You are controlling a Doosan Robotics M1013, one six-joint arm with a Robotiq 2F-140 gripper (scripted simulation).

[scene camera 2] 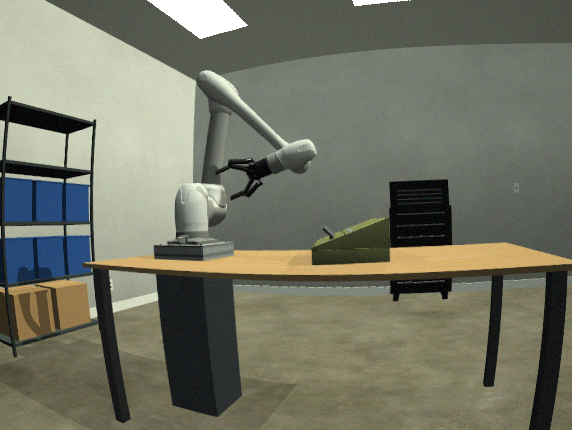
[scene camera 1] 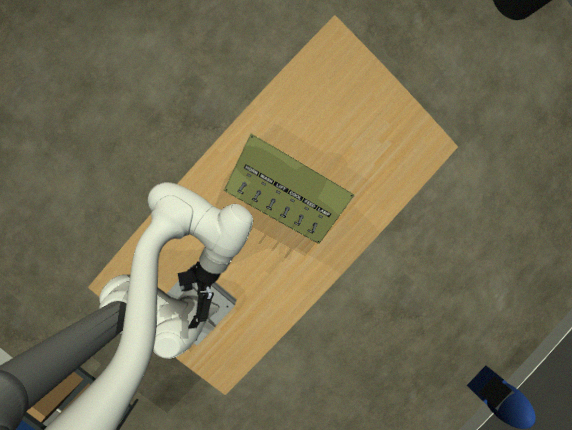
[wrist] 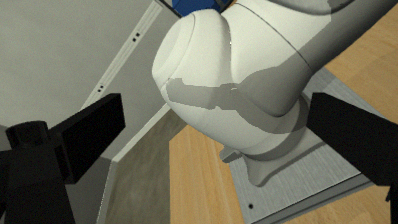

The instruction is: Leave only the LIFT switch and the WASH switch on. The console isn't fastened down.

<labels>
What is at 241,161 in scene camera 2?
My gripper.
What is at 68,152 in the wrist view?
My gripper.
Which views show my gripper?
Scene camera 2, scene camera 1 and the wrist view: all of them.
</labels>
